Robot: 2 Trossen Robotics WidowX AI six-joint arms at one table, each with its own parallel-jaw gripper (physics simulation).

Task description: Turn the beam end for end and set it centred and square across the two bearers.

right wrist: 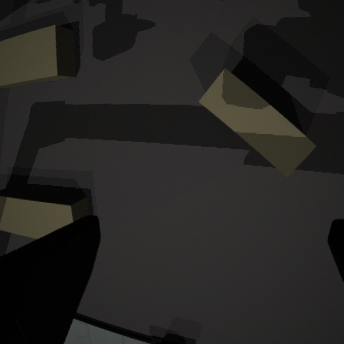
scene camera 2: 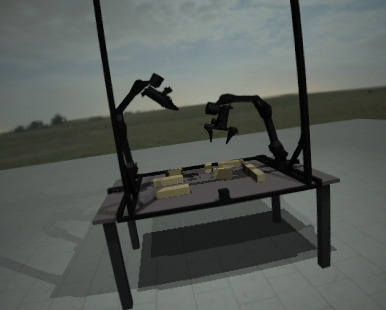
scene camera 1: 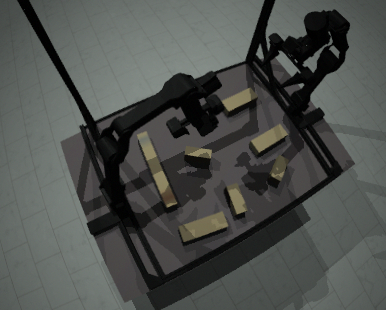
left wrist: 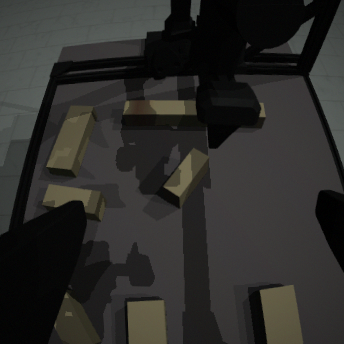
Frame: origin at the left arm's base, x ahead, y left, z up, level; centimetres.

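Where they show: left gripper, fingertip midpoint: [scene camera 2: 178, 110] [scene camera 1: 270, 76] [left wrist: 202, 207]; right gripper, fingertip midpoint: [right wrist: 218, 230] [scene camera 2: 218, 143] [left wrist: 208, 125]; left arm's base at its link origin: [scene camera 1: 293, 110]; right arm's base at its link origin: [scene camera 2: 281, 165] [scene camera 1: 115, 196].
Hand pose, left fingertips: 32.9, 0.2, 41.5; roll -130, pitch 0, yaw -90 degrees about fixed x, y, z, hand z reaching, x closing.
Note:
Things, the pixels of their top centre, and the offset from my left fingertips, as dx, dy, dz.
- beam at its top centre: [left wrist: 193, 107] [scene camera 1: 155, 167] [scene camera 2: 252, 167] +38.9, -3.1, -39.0
- tilted-looking block at its top centre: [right wrist: 256, 122] [left wrist: 186, 170] [scene camera 1: 198, 152] [scene camera 2: 222, 168] +21.3, -0.6, -37.1
- small block at its top centre: [left wrist: 66, 322] [scene camera 1: 280, 167] [scene camera 2: 173, 170] -6.6, +20.8, -38.4
The beam [scene camera 1: 154, 167] [scene camera 2: 254, 172] [left wrist: 162, 107] is a long pale wooden bar lying flat near the right arm's base. It has a reddish patch near one end, and my right gripper hides part of it in the left wrist view. Several shorter pale blocks lie around; which two are the bearers I cannot tell. My right gripper [scene camera 1: 195, 117] [scene camera 2: 219, 141] [right wrist: 218, 230] is open and empty, high above the table. My left gripper [scene camera 2: 175, 107] [left wrist: 202, 207] is open and empty, raised near its own side of the table.
A tilted-looking block [scene camera 1: 198, 155] [left wrist: 186, 176] [right wrist: 257, 117] lies mid-table. Two blocks [scene camera 1: 203, 228] [scene camera 1: 236, 200] lie toward the bottom edge in scene camera 1. A small block [scene camera 1: 278, 171] and two longer ones [scene camera 1: 269, 139] [scene camera 1: 240, 101] lie at the right. Dark rails [scene camera 1: 255, 229] border the table.

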